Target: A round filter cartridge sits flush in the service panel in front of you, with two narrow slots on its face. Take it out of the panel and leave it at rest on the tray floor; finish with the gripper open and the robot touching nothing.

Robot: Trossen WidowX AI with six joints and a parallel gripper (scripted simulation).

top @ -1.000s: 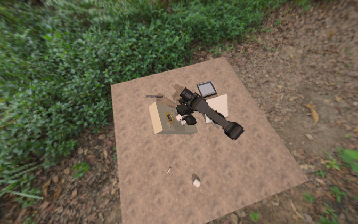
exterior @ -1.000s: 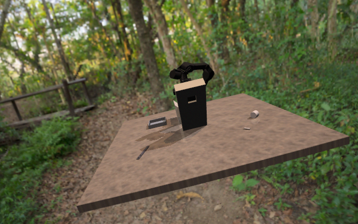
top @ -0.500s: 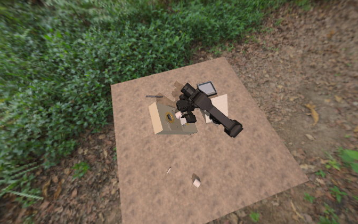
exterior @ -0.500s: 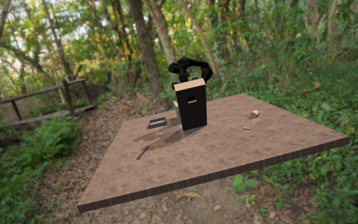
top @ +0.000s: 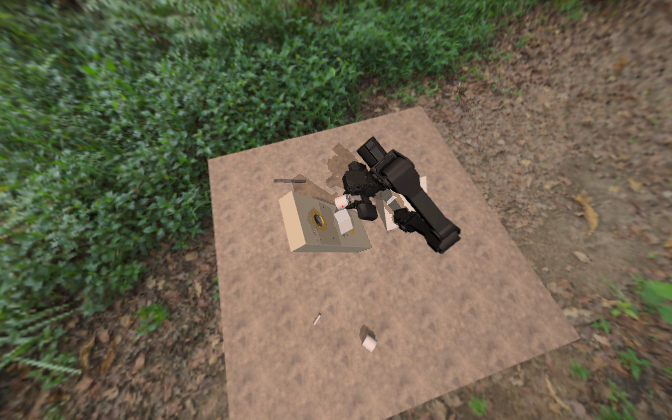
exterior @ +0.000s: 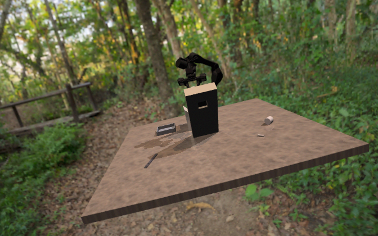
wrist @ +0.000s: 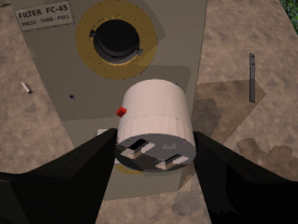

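The grey tray lies 32 cm behind my gripper tip, 28 cm to the right of it and 31 cm below it. Round my gripper tip: small pin: 20 cm ahead, 33 cm to the left, 32 cm below; round grey filter cartridge: right at my gripper tip.
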